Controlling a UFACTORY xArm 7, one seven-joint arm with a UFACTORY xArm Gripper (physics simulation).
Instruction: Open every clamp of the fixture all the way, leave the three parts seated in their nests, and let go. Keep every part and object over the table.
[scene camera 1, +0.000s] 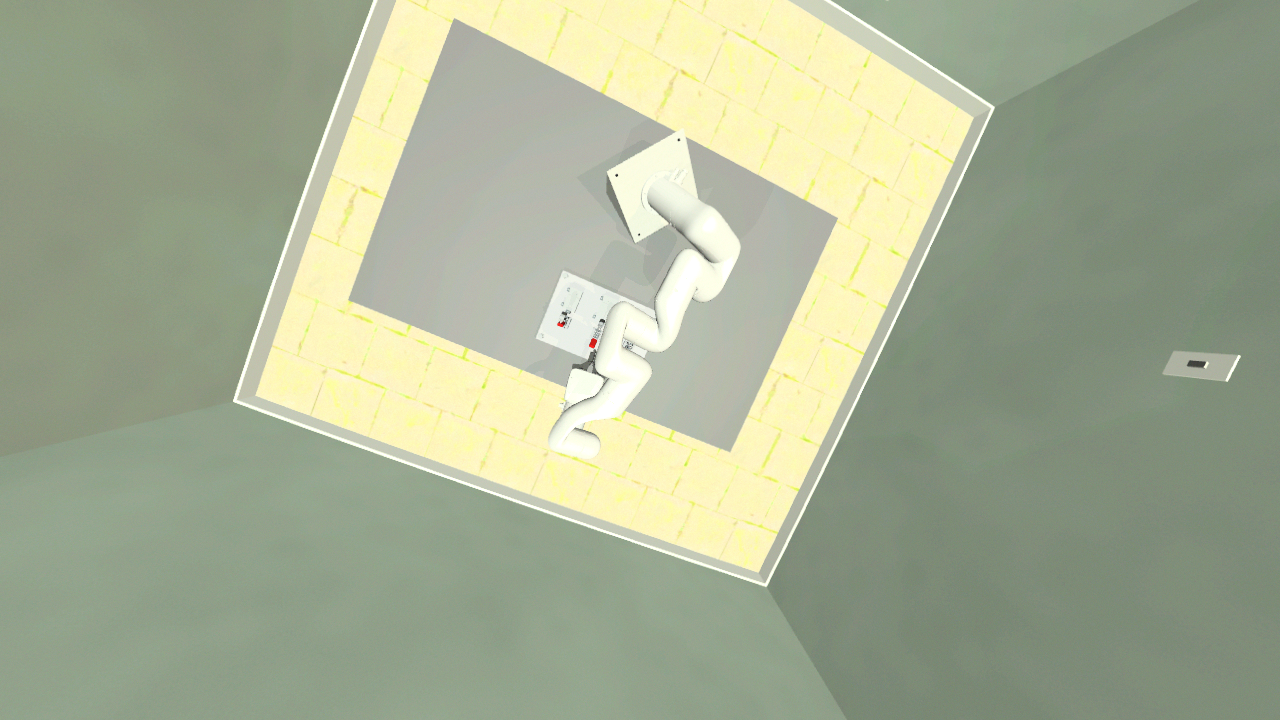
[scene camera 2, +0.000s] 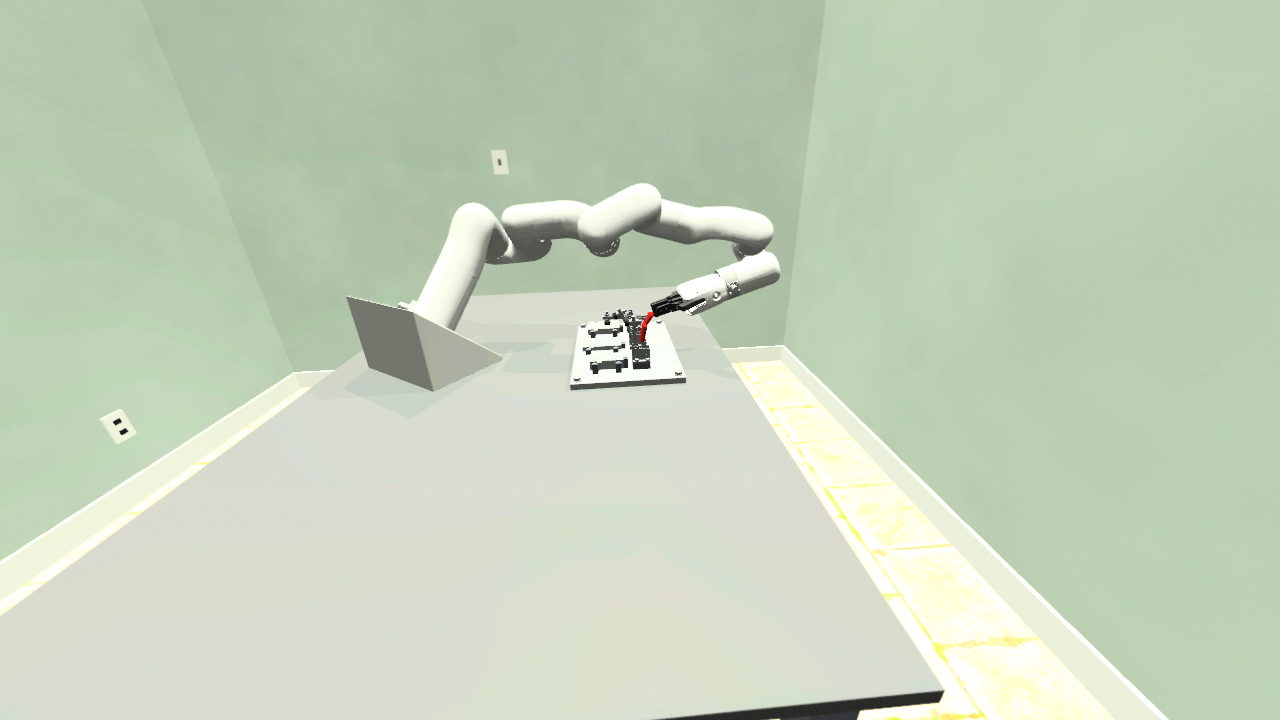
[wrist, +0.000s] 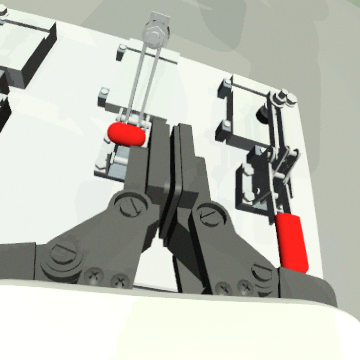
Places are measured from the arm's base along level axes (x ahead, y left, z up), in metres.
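Pixels of known places: gripper, between the fingertips: (scene camera 1: 596, 350) (scene camera 2: 652, 310) (wrist: 164, 147); arm's base, origin of its link: (scene camera 1: 659, 193) (scene camera 2: 430, 328).
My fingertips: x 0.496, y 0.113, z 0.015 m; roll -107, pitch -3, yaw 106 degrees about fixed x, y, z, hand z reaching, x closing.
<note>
For each thing: its top centre in the pictures, then the offset to it from my fingertips. "*": a spot on its surface instead. Level surfaces: height alone.
- middle clamp's red handle, a spot on its surface: (wrist: 126, 134) * dx +0.000, dy -0.018, dz -0.002 m
- middle part, centre of its top: (wrist: 146, 73) (scene camera 2: 601, 342) (scene camera 1: 606, 310) dx -0.117, dy -0.043, dz -0.066 m
- right clamp's red handle, centre of its top: (wrist: 297, 236) dx -0.006, dy +0.093, dz -0.032 m
- right part, centre of its top: (wrist: 261, 110) (scene camera 2: 603, 324) dx -0.135, dy +0.065, dz -0.061 m
- left part, centre of its top: (wrist: 15, 36) (scene camera 2: 606, 356) (scene camera 1: 572, 299) dx -0.084, dy -0.149, dz -0.056 m
- grey table, height of its surface: dz -0.097 m
The white fixture plate (scene camera 1: 552, 334) (scene camera 2: 626, 385) (wrist: 55, 150) lies on the table. My gripper (scene camera 1: 591, 358) (scene camera 2: 654, 309) (wrist: 164, 147) is shut and empty, just right of the middle clamp's red handle (wrist: 126, 134) in the wrist view. That handle is seen end-on, and its clamp's arm (wrist: 142, 80) reaches across above the middle part (wrist: 120, 80). The right clamp's red handle (wrist: 292, 242) points back toward the gripper body; its arm reaches along the right part (wrist: 245, 112). The left part (wrist: 22, 50) is partly in view. Whether the clamp tips touch the parts is unclear.
The grey table (scene camera 1: 447, 179) (scene camera 2: 537, 537) carries the arm's base plate (scene camera 1: 640, 192) (scene camera 2: 393, 344) behind the fixture. The arm hides part of the fixture in scene camera 1. The table's front edge lies close to the fixture, under the wrist.
</note>
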